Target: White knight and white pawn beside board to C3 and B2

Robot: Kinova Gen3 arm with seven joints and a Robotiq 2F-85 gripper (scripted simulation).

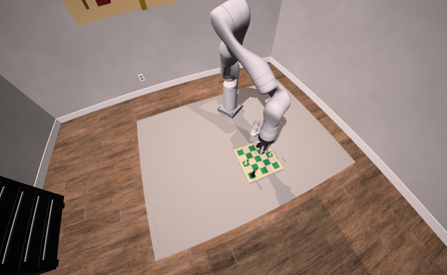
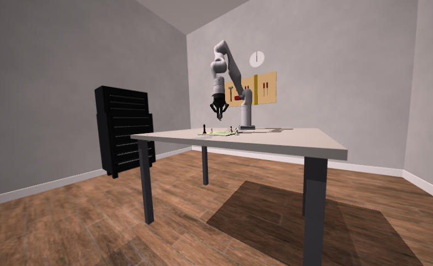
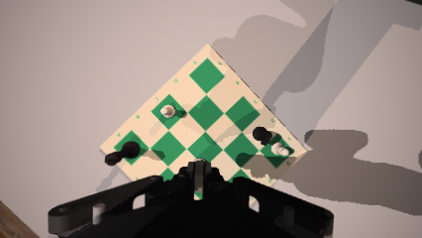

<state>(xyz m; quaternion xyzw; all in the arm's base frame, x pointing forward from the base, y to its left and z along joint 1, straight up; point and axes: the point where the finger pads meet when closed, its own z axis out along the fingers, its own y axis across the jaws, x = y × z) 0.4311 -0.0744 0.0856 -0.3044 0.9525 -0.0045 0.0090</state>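
Now: hand 11 cm above the cream chessboard. Also, from my hand: tall cream piece 2 cm below.
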